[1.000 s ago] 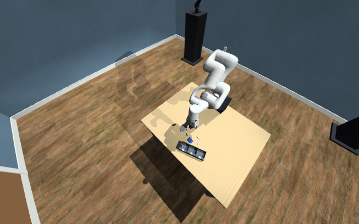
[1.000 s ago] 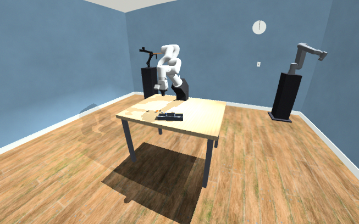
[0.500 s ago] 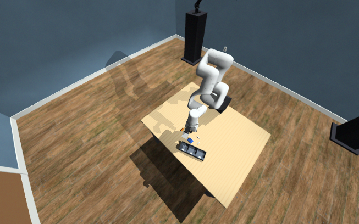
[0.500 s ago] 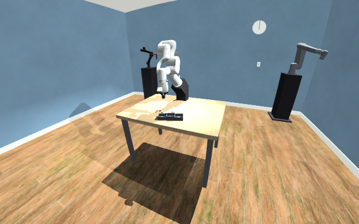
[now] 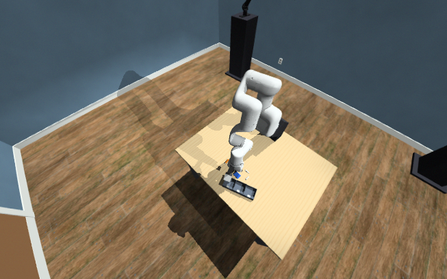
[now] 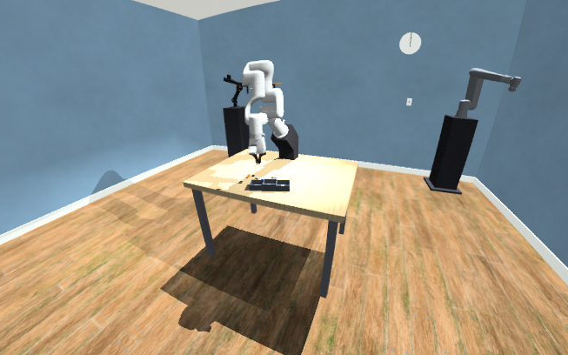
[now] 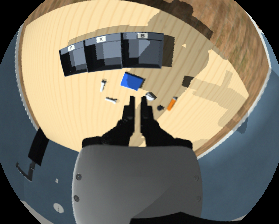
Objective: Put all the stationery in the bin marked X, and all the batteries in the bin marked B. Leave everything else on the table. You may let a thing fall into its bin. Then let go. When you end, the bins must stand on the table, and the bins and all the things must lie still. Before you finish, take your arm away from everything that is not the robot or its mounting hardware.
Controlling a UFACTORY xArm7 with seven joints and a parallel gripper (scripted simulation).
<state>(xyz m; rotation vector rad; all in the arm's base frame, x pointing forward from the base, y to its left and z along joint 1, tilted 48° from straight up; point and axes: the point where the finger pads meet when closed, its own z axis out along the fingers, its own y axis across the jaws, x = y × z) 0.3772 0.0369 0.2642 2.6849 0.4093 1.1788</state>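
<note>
The dark double bin lies 3 cm ahead of my hand, 9 cm to the left of it and 14 cm below it. The rest, counted from my hand: pencil sharpener: 7 cm behind, 5 cm to the right, 16 cm below; blue block: 4 cm behind, 1 cm to the left, 16 cm below; small dark thing: 10 cm behind, 10 cm to the right, 16 cm below.
</note>
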